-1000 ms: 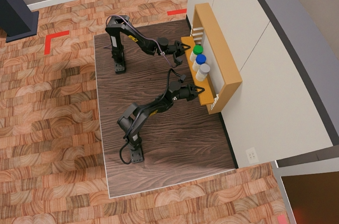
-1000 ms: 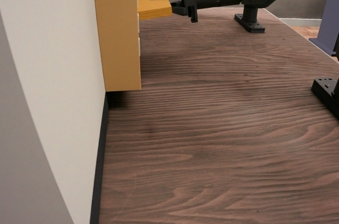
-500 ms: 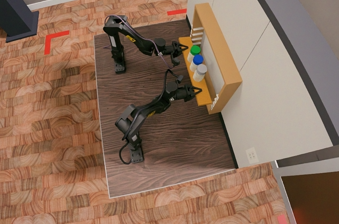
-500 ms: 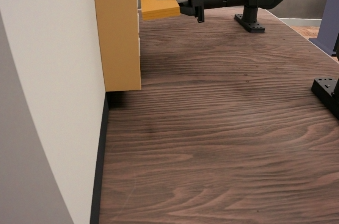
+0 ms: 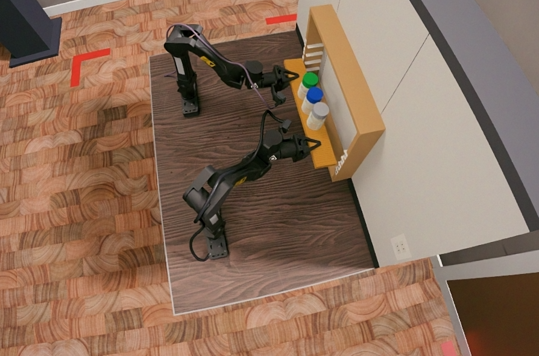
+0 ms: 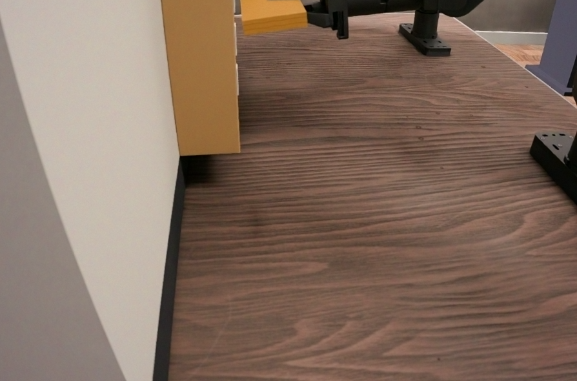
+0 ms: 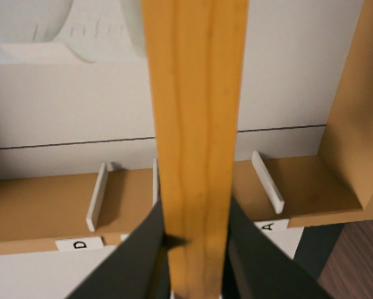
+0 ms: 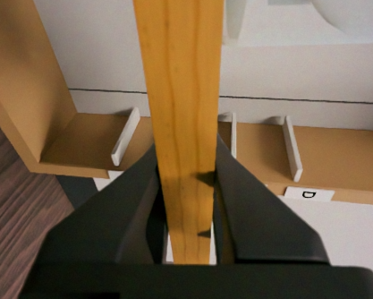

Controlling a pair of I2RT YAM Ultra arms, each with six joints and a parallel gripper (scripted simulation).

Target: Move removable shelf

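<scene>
My left gripper is now 90 mm to the left of the green-capped bottle, 60 mm below it and 10 mm short of it. The rest, counted from my left hand: orange wall rack (150 mm to the right, 90 mm ahead, 50 mm above); then blue-capped bottle (150 mm to the right, 60 mm above, 10 mm ahead); then removable shelf (150 mm to the right).
Right now my right hand is 8 cm to the right of the grey-capped bottle, 6 cm below it and 1 cm short of it. Round my right hand: orange wall rack (15 cm to the left, 10 cm ahead, 5 cm above); blue-capped bottle (14 cm to the left, 6 cm above, 1 cm ahead); removable shelf (15 cm to the left, 1 cm ahead).
</scene>
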